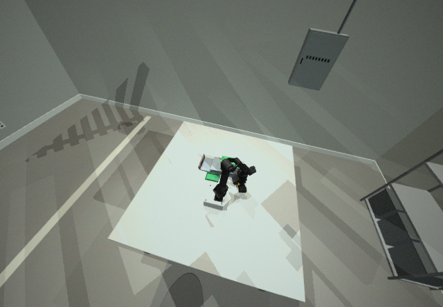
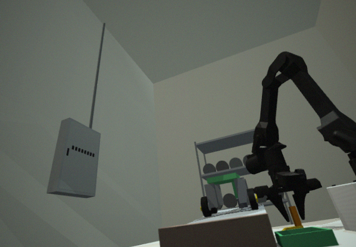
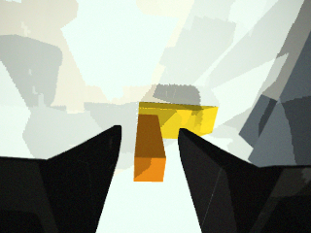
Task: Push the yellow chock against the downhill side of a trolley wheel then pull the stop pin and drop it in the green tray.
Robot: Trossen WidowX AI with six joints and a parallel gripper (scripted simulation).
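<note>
Right now my gripper tip is 250 mm to the right of the green tray, 40 mm short of it and 40 mm above it. Also, from my gripper tip: yellow chock: 20 mm ahead, 10 mm to the left, 10 mm below; then red-headed stop pin: 130 mm ahead, 100 mm above, 40 mm to the left; then grey ramp: 150 mm ahead, 140 mm to the left, 20 mm above.
</note>
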